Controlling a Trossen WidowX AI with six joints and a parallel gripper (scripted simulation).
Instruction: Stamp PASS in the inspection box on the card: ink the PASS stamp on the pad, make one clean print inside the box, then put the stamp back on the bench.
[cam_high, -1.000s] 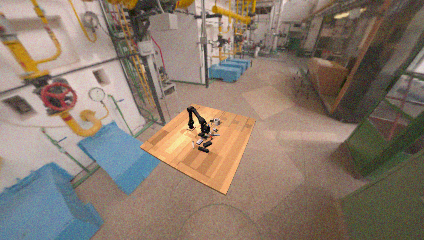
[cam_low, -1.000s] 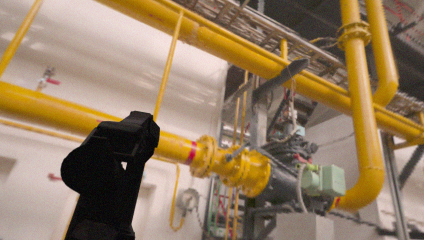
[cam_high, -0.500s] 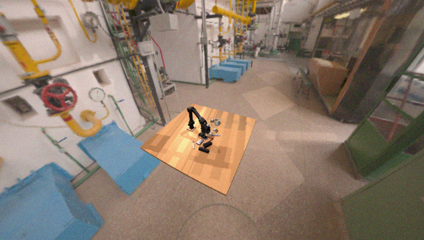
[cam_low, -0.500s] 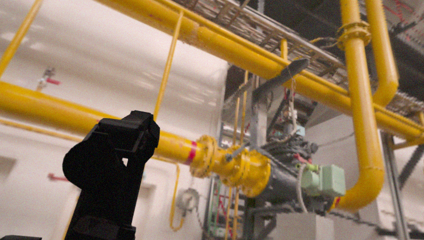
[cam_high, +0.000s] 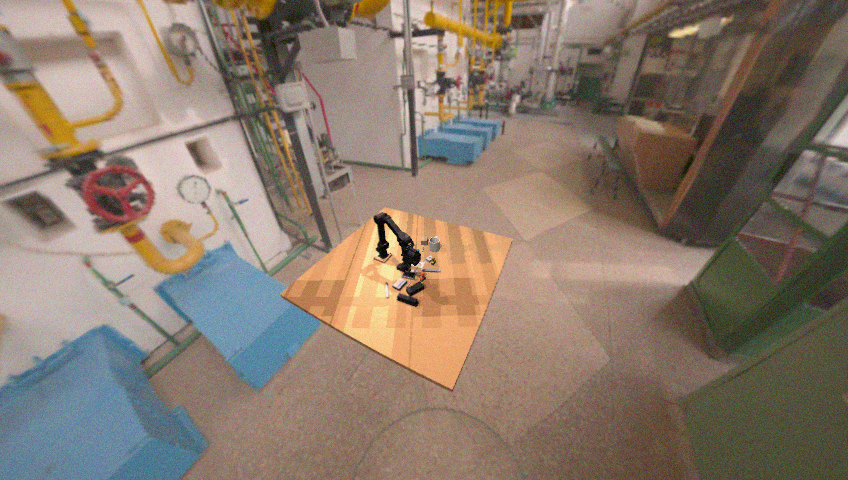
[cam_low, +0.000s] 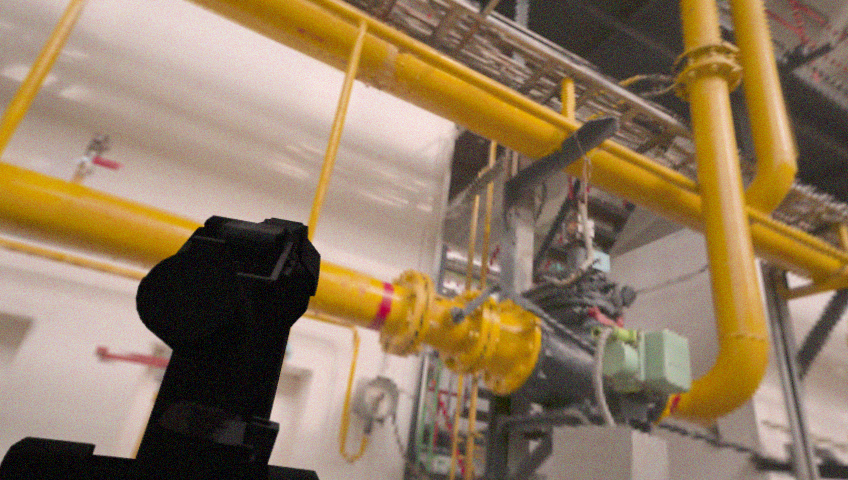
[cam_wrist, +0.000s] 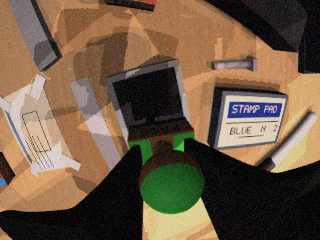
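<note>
The ink pad lies 6 cm below my gripper tip. Also, from my gripper tip: grey strip (6 cm below, 5 cm to the left, 4 cm behind); white card (13 cm to the left, 6 cm below, 2 cm behind); green-knobbed stamp (right at my gripper tip).
</note>
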